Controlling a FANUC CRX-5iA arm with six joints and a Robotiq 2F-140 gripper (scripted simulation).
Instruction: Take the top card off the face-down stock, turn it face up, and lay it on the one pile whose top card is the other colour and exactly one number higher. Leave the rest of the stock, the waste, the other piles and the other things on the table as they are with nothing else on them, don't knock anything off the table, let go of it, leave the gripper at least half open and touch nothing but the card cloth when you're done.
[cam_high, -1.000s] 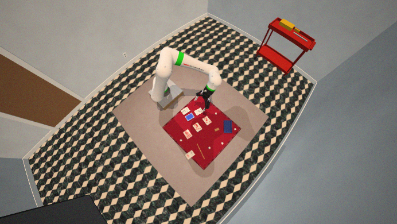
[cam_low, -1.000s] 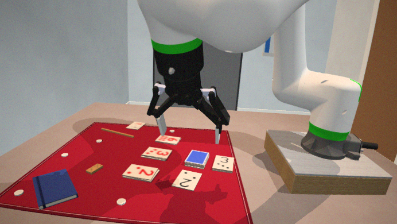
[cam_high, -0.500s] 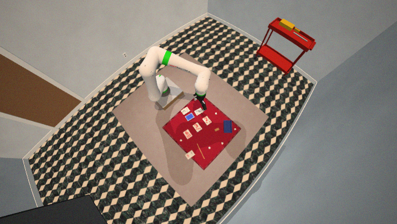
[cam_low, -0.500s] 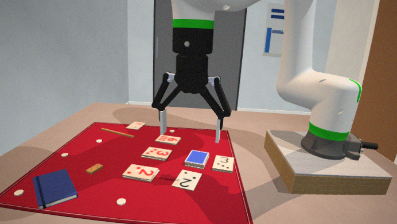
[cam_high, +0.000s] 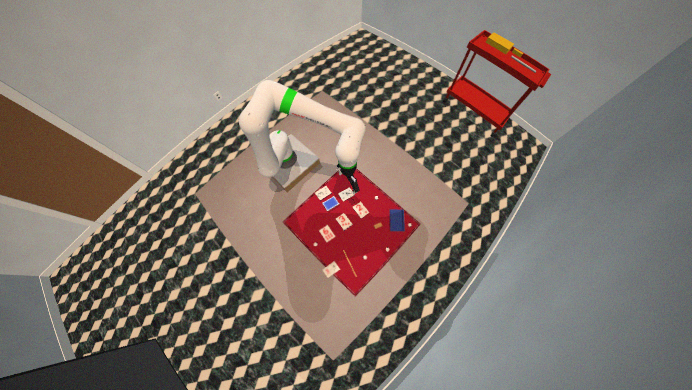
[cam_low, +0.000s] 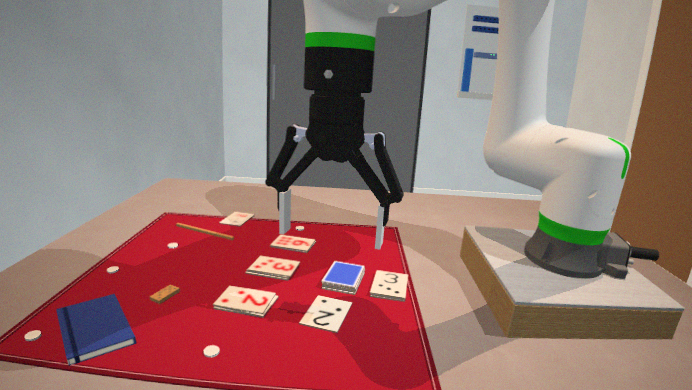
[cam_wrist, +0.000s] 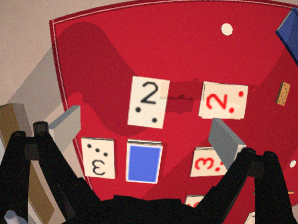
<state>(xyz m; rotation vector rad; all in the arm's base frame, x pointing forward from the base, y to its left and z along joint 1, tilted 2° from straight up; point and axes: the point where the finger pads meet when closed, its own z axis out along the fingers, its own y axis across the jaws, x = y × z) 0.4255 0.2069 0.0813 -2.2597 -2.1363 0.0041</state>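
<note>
The red 2 card is 150 mm ahead of my hand, 10 mm to the right of it and 150 mm below it. From my hand the other things lie so: blue notebook (330 mm ahead, 140 mm to the left, 150 mm below); then red card cloth (180 mm ahead, 110 mm to the right, 170 mm below); then wooden stick (370 mm ahead, 260 mm to the right, 150 mm below).
</note>
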